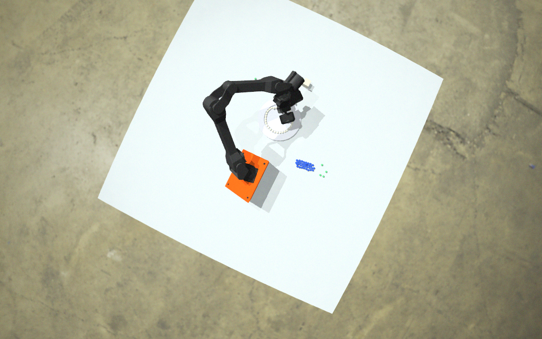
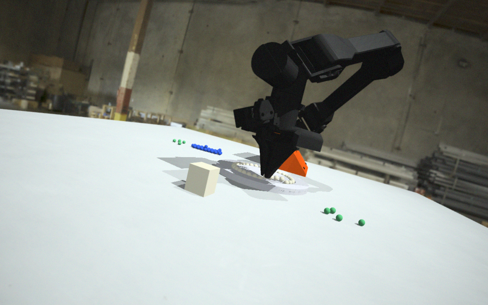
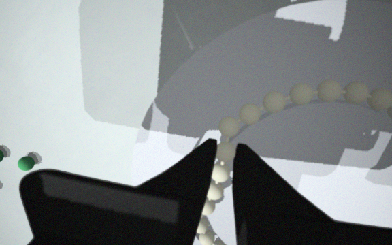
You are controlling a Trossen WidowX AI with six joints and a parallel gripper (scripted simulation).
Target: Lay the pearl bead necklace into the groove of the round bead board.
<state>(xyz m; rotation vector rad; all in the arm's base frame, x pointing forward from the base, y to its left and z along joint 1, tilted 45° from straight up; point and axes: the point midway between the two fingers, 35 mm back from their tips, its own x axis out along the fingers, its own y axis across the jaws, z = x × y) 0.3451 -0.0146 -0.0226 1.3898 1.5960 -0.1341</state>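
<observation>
The round bead board lies 60 mm behind my gripper tip, 10 mm to the right of it and 10 mm below it. Also, from my gripper tip: cream cube (140 mm ahead, 70 mm to the right).
</observation>
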